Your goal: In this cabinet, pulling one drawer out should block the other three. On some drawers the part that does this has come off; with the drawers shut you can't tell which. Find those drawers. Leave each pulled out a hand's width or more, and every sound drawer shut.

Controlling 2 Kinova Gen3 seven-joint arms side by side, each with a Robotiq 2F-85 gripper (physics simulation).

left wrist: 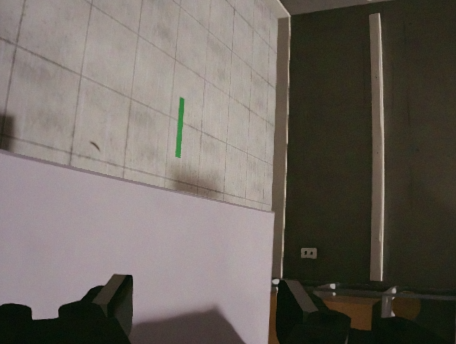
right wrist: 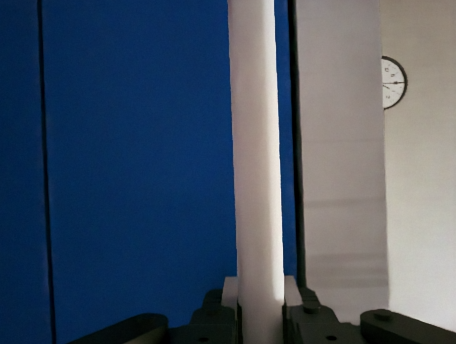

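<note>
Blue drawer fronts [right wrist: 140, 150] fill the left and middle of the right wrist view, with a dark seam [right wrist: 45, 150] between two of them. A long pale bar handle [right wrist: 256, 125] runs up that view in front of the blue front beside the cabinet's grey edge panel [right wrist: 342, 165]. My right gripper [right wrist: 259, 301] is shut on this handle, with a fingertip against each side of it. My left gripper [left wrist: 205, 302] is open, with no thing between its fingers. The cabinet does not show in the left wrist view. How far any drawer stands out cannot be told.
In the left wrist view a pale lilac surface [left wrist: 150, 225] lies below a tiled area [left wrist: 110, 60] with a green strip [left wrist: 180, 127]. A dark wall [left wrist: 330, 125] with a white rail [left wrist: 377, 150] stands at right. A clock [right wrist: 393, 83] shows at the right wrist view's right.
</note>
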